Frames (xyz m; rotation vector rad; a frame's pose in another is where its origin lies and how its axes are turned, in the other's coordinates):
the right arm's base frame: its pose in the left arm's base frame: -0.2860 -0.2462 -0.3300 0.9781 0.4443 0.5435
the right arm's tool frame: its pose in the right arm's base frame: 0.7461 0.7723 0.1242 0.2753 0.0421 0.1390
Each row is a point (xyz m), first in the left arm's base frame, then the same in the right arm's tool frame.
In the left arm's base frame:
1: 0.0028 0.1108 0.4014
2: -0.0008 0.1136 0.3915
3: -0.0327 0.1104 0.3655
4: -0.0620 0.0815 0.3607
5: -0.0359 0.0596 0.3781
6: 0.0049 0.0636 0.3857
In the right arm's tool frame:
1: -0.3875 0.0518 0.1515
2: -0.3883 0.0433 0.1448
3: -0.4138 0.0226 0.1198
4: -0.4550 0.0179 0.1197
5: -0.4509 0.0269 0.1566
6: -0.4184 0.0284 0.1827

